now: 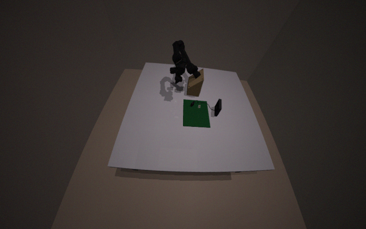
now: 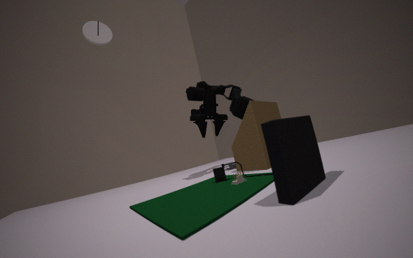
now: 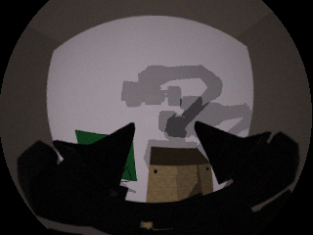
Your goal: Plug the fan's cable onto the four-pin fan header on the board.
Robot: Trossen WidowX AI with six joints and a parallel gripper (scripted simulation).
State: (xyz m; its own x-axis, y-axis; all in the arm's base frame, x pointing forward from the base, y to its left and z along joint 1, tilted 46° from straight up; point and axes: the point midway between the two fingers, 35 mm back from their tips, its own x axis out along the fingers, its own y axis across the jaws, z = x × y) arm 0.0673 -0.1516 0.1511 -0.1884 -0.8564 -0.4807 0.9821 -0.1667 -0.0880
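The plug lies 180 mm ahead of my gripper tip, 160 mm to the left of it and 130 mm below it. Also, from my gripper tip: fan 250 mm ahead, 380 mm to the left, 100 mm below; green board 270 mm ahead, 190 mm to the left, 170 mm below.
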